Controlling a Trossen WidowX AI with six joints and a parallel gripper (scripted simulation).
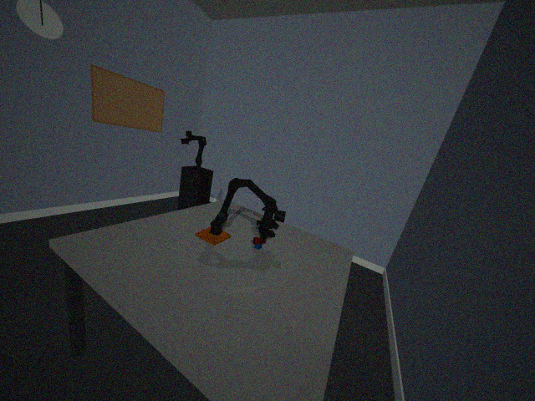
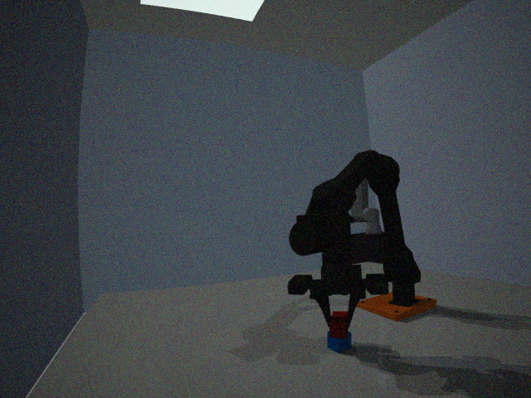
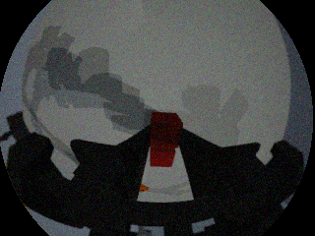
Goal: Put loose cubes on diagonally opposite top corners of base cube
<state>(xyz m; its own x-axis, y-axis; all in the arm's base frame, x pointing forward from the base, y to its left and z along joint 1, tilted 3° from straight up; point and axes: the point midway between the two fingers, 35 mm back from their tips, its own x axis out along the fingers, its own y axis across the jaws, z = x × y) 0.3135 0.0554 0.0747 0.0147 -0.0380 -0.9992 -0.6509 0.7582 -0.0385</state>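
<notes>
The blue base cube lies 4 cm below my gripper tip, 2 cm behind it and 1 cm to the right of it. The rest, counted from my gripper tip: red cube 3 cm to the right, 3 cm behind.
</notes>
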